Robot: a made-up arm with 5 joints.
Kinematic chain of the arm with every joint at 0, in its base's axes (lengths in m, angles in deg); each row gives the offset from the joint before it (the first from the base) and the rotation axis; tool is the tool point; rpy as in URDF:
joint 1: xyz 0 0 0.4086 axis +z
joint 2: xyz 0 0 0 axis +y
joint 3: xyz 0.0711 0 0.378 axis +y
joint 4: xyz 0.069 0 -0.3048 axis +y
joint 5: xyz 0.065 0 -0.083 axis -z
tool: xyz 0 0 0 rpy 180 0 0
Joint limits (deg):
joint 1: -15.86..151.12
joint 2: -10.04..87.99
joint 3: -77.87..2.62
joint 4: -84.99..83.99
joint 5: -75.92..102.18
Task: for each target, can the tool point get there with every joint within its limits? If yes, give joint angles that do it. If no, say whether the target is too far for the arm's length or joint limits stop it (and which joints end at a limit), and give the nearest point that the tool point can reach.
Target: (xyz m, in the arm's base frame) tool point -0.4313 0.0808 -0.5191
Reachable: no: too far | nearest point -0.3483 0.1921 -0.0668 | short by 0.473 m
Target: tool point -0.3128 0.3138 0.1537
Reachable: yes | joints 134.91 61.76 -46.98 -32.82 11.20
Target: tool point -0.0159 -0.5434 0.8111
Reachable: no: joint limits stop it (at a limit: joint 1, joint 2, joint 4) | nearest point 0.2832 -0.0805 0.8334 | short by 0.552 m
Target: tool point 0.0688 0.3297 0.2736
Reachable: yes | joints 78.21 41.46 -19.25 -37.48 63.34
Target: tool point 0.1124 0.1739 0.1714
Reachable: yes | joints 57.11 70.89 -9.70 -58.10 15.28
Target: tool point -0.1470 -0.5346 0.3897
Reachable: no: joint limits stop it (at a limit: joint 2, joint 3) | nearest point -0.0078 -0.0282 0.3023 | short by 0.532 m
